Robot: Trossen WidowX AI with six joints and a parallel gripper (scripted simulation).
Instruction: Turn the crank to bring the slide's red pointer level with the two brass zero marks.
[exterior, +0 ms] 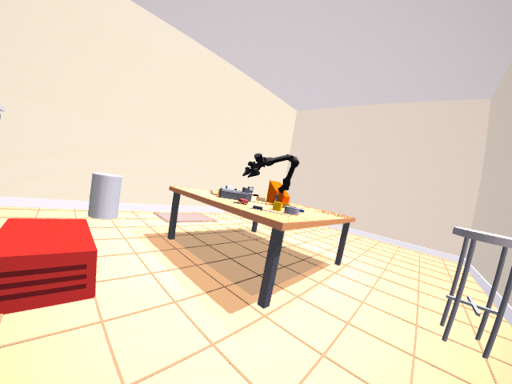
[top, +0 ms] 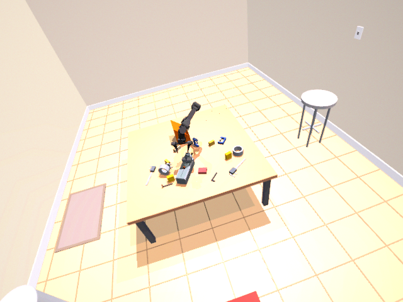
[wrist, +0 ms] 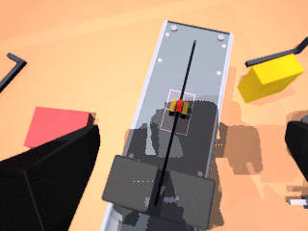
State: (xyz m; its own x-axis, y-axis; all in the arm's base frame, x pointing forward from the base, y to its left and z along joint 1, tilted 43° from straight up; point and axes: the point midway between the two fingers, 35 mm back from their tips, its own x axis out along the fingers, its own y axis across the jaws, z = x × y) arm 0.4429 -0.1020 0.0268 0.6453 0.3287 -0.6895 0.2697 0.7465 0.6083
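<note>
Now: the dark crank handle 100 mm behind my gripper tip, 70 mm to the left of it and 140 mm below it. The rest, counted from my gripper tip: red pointer 60 mm ahead, 20 mm to the right, 120 mm below; red block 100 mm ahead, 130 mm to the left, 190 mm below.
</note>
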